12 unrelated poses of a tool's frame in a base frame.
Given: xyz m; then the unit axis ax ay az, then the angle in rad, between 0 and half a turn.
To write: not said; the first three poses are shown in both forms.
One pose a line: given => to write
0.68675, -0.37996, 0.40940, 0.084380, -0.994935, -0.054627, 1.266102 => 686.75, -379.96, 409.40, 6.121, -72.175, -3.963
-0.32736, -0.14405, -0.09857, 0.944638, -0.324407, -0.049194, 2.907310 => -327.36, -144.05, -98.57, 157.355, -54.039, -8.195
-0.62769, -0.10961, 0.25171, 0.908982, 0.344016, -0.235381, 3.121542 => -627.69, -109.61, 251.71, 162.573, 61.528, -42.098
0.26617, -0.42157, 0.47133, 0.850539, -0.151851, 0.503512, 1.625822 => 266.17, -421.57, 471.33, 79.230, -14.145, 46.904
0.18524, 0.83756, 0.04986, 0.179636, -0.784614, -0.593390, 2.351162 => 185.24, 837.56, 49.86, 24.199, -105.697, -79.937
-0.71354, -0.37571, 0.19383, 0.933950, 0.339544, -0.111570, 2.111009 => -713.54, -375.71, 193.83, 112.963, 41.068, -13.495
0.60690, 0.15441, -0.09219, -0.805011, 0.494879, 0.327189, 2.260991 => 606.90, 154.41, -92.19, -104.285, 64.109, 42.386
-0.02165, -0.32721, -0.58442, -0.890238, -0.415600, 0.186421, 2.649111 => -21.65, -327.21, -584.42, -135.123, -63.081, 28.296
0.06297, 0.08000, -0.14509, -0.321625, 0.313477, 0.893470, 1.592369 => 62.97, 80.00, -145.09, -29.344, 28.600, 81.517
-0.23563, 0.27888, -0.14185, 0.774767, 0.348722, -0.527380, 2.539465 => -235.63, 278.88, -141.85, 112.729, 50.739, -76.734
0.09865, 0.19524, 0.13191, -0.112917, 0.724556, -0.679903, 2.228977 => 98.65, 195.24, 131.91, -14.421, 92.534, -86.831
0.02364, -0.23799, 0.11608, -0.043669, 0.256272, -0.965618, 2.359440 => 23.64, -237.99, 116.08, -5.903, 34.644, -130.538
